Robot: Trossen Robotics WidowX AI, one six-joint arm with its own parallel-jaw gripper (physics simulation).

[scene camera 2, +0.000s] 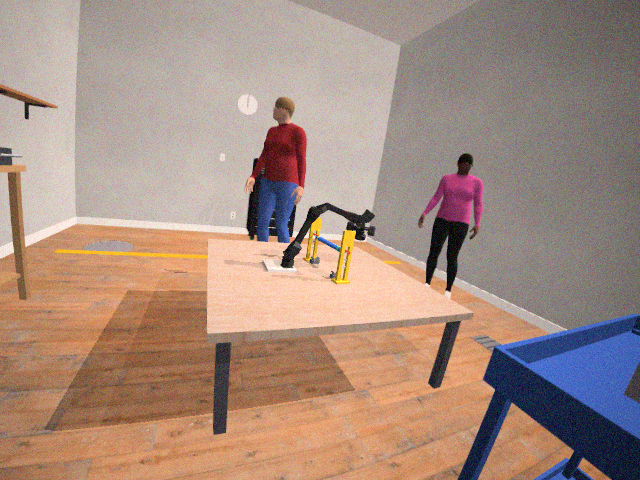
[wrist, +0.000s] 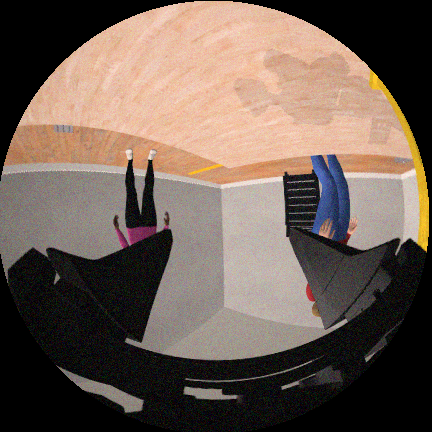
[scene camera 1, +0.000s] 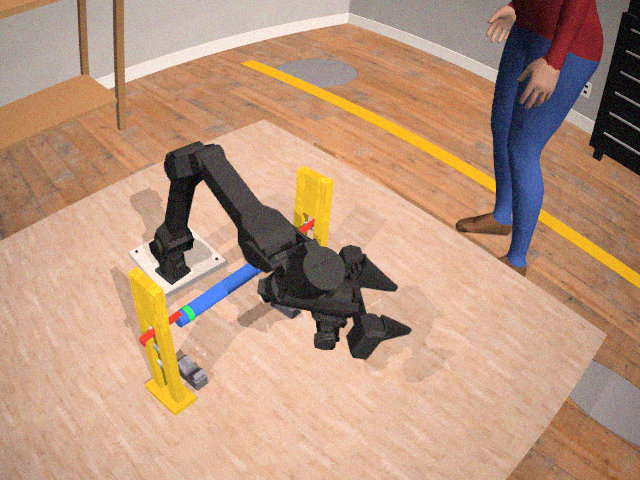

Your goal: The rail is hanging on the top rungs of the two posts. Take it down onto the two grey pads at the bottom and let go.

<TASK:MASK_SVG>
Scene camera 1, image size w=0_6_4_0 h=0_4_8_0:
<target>my gripper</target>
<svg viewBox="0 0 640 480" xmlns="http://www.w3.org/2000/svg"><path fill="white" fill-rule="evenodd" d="M348 245L342 247L338 254L343 259L345 265L343 282L337 288L318 297L314 306L308 311L311 311L312 318L316 321L317 333L314 334L314 346L316 349L335 349L336 342L340 341L340 327L345 328L347 319L352 317L354 325L346 335L350 354L353 358L367 360L380 342L408 335L412 329L383 314L378 317L376 314L366 312L361 288L395 292L398 286L366 254L362 254L361 247Z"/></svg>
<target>blue rail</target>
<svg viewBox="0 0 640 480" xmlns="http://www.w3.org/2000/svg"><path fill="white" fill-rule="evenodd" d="M154 328L139 337L140 343L144 347L146 347L145 342L155 336ZM262 271L255 269L249 263L245 264L168 317L169 324L171 325L175 322L177 326L182 328ZM315 219L298 230L305 233L314 226Z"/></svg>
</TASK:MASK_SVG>
